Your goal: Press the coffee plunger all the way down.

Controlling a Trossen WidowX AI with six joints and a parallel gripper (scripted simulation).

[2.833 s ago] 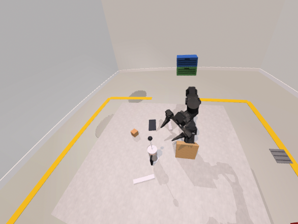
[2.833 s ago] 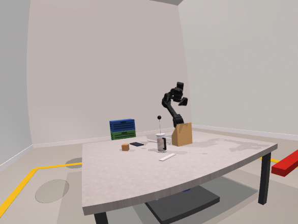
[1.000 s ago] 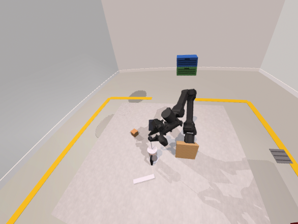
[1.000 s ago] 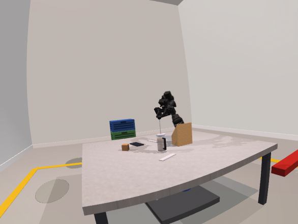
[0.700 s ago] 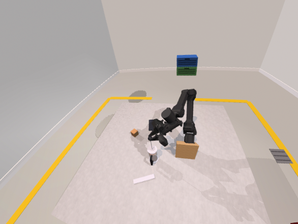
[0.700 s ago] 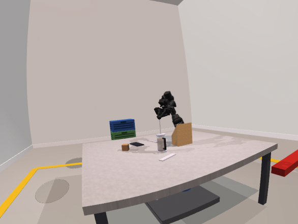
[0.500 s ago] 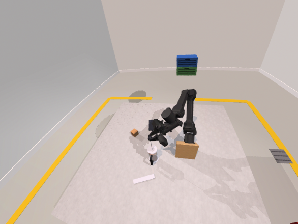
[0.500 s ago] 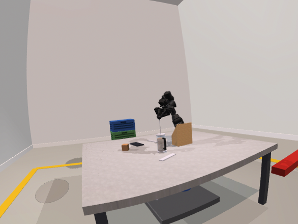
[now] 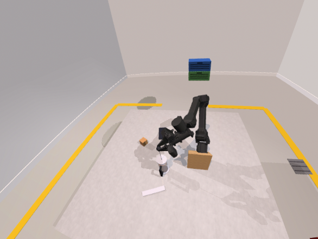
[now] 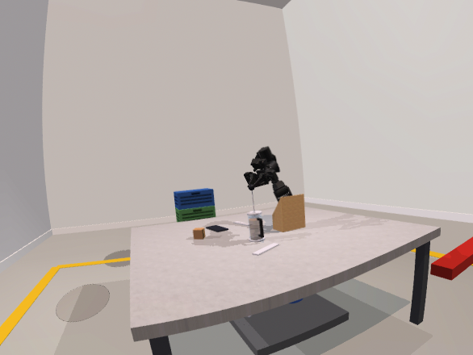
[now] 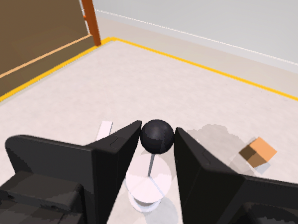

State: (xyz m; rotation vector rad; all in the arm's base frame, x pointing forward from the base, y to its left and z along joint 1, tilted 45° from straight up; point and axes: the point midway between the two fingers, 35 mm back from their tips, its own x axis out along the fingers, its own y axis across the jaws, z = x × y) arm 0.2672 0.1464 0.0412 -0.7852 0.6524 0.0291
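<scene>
Now: the coffee press 1 cm behind my gripper tip, 1 cm to the left of it and 13 cm below it. The rest, counted from my gripper tip: orange cube 19 cm ahead, 24 cm to the right, 23 cm below.
</scene>
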